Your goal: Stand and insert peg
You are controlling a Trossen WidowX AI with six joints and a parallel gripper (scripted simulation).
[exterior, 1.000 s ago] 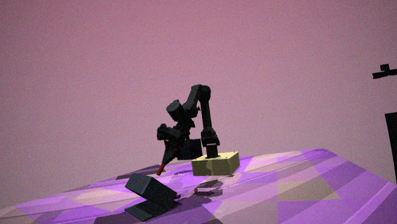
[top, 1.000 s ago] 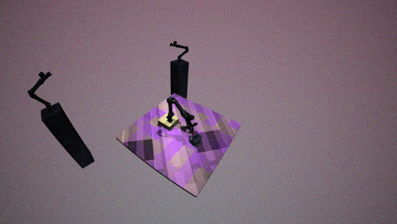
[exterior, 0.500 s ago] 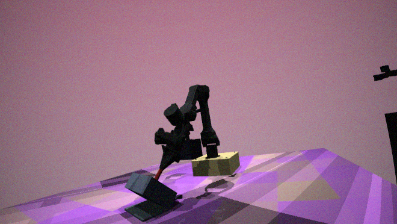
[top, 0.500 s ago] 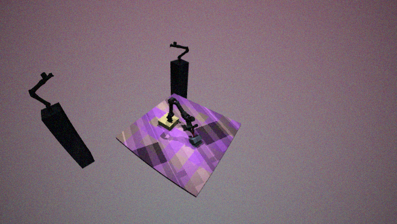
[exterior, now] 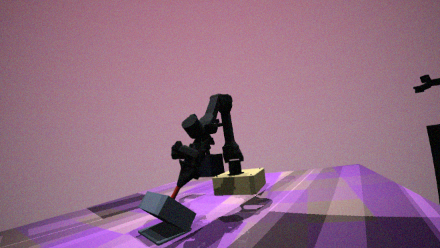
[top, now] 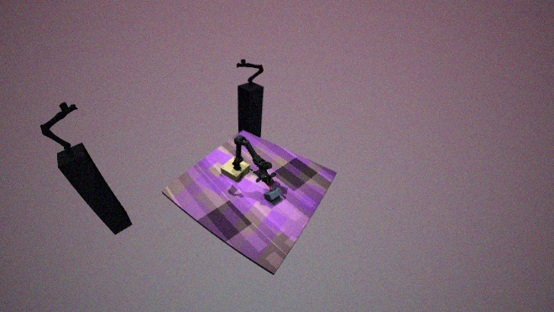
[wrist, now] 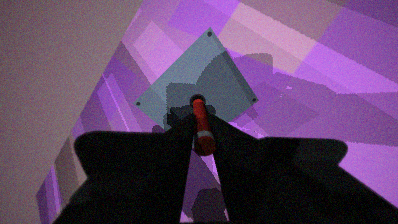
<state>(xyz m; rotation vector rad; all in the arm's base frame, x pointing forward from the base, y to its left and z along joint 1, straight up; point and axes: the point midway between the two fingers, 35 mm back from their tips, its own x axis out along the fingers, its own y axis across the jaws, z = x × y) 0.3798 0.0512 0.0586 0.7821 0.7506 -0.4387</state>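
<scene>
My gripper tip is 60 mm above the dark sloped panel and 50 mm short of it. Also, from my gripper tip: red peg (10 mm behind, 10 mm above).
</scene>
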